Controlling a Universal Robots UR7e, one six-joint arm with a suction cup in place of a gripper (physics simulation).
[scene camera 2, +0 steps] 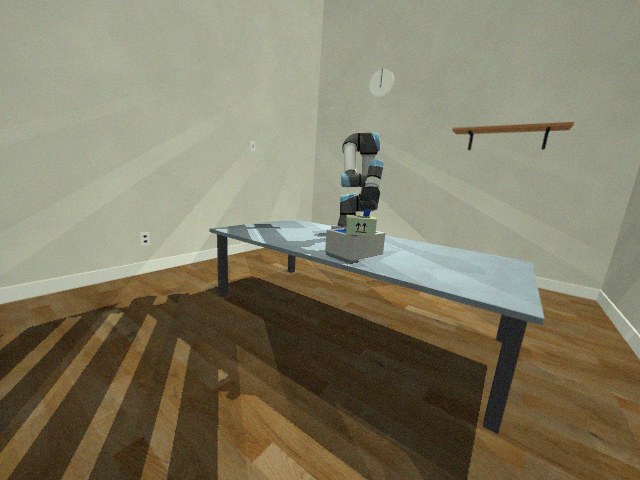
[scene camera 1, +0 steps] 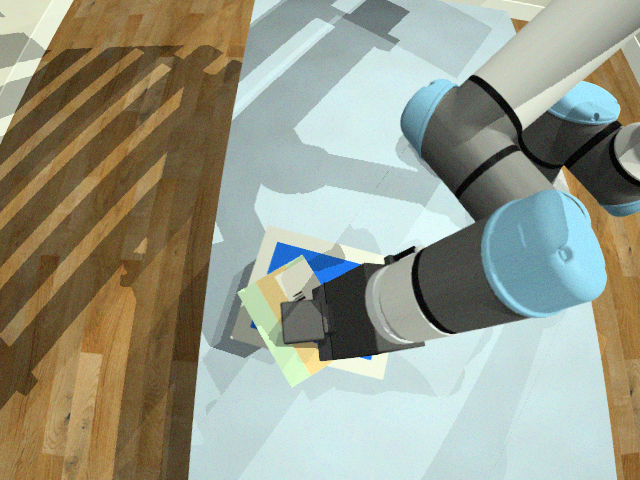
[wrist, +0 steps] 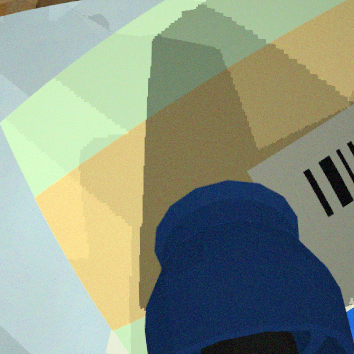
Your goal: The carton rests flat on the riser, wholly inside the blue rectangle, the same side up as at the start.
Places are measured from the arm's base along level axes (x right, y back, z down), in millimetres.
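Pixels of known places: end effector, tool point: (scene camera 2: 366, 215) (wrist: 228, 242).
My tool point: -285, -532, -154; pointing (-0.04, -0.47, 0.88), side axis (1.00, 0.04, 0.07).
Observation:
For each thing: its top centre in the pictures, then the offset to it from my tool point, as dx, dy, dz. Level surfaces: height alone.
- carton, middle of its top: (wrist: 287, 134) (scene camera 1: 297, 318) (scene camera 2: 361, 216) +19, -25, +7
- riser, middle of its top: (scene camera 1: 322, 299) (scene camera 2: 356, 231) +52, +20, +93
- blue rectangle, middle of its top: (wrist: 313, 223) (scene camera 1: 322, 299) +52, +20, +93
- grey-blue table, its level: dz +213
The carton (scene camera 1: 263, 305) (scene camera 2: 361, 225) (wrist: 116, 116) is pale green with a tan band and a grey barcode label. It stands flat on the riser (scene camera 1: 282, 236) (scene camera 2: 353, 247), arrows upright in the side view. It is turned at an angle to the blue rectangle (scene camera 1: 320, 267) (wrist: 350, 317). In the overhead view its top reaches past the rectangle's left edge; its base is hidden. My suction cup (wrist: 225, 200) (scene camera 2: 367, 212) is dark blue and sits right at the carton's top, near the label. It does not grip the carton. In the overhead view the black tool head (scene camera 1: 304, 321) hides the cup.
The riser stands near the front-left edge of the grey-blue table (scene camera 1: 347, 429) (scene camera 2: 461, 276). The wooden floor (scene camera 1: 137, 238) lies beyond that edge. My arm (scene camera 1: 485, 276) reaches in from the right over the riser.

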